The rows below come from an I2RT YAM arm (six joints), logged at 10 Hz.
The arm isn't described. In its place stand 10 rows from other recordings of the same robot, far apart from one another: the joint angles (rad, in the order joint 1, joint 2, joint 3, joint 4, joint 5, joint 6), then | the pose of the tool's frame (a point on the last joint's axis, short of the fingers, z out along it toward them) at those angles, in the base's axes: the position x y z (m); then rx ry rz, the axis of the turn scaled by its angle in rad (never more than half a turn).
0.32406 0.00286 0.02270 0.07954 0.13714 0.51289 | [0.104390 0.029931 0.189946 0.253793 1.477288 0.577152]
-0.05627 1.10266 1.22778 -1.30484 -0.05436 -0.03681 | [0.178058 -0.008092 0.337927 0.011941 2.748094 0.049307]
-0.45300 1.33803 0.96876 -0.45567 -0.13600 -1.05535 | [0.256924 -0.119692 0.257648 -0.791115 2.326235 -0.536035]
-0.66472 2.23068 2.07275 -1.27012 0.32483 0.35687 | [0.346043 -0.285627 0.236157 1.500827 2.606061 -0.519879]
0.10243 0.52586 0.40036 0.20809 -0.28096 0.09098 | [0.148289 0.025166 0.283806 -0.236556 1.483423 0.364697]
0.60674 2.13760 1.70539 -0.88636 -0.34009 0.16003 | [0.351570 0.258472 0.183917 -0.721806 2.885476 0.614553]
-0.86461 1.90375 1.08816 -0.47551 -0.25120 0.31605 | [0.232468 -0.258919 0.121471 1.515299 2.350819 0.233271]
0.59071 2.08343 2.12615 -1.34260 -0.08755 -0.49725 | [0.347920 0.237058 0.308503 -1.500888 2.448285 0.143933]
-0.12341 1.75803 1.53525 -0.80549 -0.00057 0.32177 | [0.375057 -0.046502 0.283412 0.573953 2.536729 0.072361]
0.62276 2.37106 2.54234 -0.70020 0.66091 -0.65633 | [0.442250 0.290670 0.346741 -0.883975 1.852647 -0.710199]
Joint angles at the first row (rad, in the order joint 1, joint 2, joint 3, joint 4, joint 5, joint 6):
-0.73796, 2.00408, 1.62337, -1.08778, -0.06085, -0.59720
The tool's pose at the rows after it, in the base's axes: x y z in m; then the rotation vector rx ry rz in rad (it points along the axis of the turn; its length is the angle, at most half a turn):
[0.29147 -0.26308 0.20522 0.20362 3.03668 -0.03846]
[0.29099 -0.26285 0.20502 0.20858 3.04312 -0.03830]
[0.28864 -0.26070 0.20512 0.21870 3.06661 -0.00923]
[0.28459 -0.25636 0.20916 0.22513 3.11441 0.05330]
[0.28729 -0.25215 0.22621 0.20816 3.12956 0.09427]
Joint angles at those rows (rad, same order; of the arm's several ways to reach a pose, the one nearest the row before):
-0.73797, 2.01363, 1.62338, -1.08815, -0.04101, -0.60216
-0.73797, 2.01400, 1.62335, -1.09310, -0.03681, -0.59950
-0.73795, 2.01438, 1.62527, -1.12515, -0.03681, -0.59452
-0.73682, 2.01590, 1.64433, -1.20564, -0.03834, -0.59262
-0.72498, 2.01820, 1.71529, -1.30177, -0.04978, -0.59299

